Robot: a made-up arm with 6 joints.
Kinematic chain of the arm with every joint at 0, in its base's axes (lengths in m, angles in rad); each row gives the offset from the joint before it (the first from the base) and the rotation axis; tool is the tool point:
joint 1: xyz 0 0 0.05 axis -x
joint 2: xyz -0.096 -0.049 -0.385 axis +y
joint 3: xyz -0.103 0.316 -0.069 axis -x
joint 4: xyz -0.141 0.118 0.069 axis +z
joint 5: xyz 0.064 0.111 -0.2 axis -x
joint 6: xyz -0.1 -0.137 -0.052 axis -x
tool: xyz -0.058 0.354 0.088
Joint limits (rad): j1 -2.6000..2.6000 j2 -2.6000..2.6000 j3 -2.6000..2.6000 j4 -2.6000..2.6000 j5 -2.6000..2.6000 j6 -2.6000..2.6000
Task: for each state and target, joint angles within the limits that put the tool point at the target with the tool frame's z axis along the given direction. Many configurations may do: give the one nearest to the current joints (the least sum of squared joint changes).
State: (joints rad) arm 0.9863 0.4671 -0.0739 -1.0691 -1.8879 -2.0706
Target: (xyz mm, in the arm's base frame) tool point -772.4 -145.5 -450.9 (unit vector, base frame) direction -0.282 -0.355 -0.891
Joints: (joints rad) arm 0.3340 1.0558 0.7990 -0.9626 -1.9929 -2.1591
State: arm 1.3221 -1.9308 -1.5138 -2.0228 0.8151 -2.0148
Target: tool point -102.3 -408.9 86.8 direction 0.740 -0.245 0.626
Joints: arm 1.4568 -2.1952 -2.1104 -1.4067 1.2224 -1.8415
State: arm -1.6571 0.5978 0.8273 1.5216 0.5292 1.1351
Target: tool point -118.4 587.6 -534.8 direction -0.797 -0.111 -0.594
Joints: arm -0.7916 -0.1612 0.7682 1.8231 0.5783 1.5115
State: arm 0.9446 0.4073 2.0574 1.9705 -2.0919 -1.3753
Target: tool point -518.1 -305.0 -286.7 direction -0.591 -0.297 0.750
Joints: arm 0.1152 0.3329 1.2534 2.1985 -2.6000 -1.8980
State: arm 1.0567 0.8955 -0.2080 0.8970 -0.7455 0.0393
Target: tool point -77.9 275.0 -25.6 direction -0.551 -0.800 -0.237
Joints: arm 0.2942 1.2267 -1.0746 0.2602 -1.0732 -0.2010
